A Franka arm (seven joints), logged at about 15 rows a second.
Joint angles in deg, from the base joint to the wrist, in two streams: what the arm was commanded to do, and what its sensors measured. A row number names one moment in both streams.
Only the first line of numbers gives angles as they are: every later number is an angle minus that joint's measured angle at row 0.
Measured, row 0:
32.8 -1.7 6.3 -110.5 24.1 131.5 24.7
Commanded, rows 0 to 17:
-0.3 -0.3 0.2 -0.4 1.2 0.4 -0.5
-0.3 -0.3 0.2 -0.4 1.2 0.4 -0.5
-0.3 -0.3 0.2 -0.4 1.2 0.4 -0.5
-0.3 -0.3 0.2 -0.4 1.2 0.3 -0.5
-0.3 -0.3 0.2 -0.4 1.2 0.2 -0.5
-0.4 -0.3 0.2 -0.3 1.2 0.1 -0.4
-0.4 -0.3 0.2 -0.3 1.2 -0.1 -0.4
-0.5 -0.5 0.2 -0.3 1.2 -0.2 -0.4
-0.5 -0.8 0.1 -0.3 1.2 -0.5 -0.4
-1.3 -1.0 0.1 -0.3 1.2 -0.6 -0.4
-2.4 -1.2 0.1 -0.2 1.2 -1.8 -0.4
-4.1 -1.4 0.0 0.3 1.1 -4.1 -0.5
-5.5 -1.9 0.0 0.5 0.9 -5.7 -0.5
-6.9 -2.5 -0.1 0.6 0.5 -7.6 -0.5
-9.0 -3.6 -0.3 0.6 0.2 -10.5 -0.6
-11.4 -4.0 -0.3 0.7 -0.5 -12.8 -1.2
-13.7 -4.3 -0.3 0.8 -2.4 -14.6 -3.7
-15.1 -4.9 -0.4 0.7 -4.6 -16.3 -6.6
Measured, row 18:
-11.7 -3.4 -0.8 1.0 -1.9 -13.1 -2.6
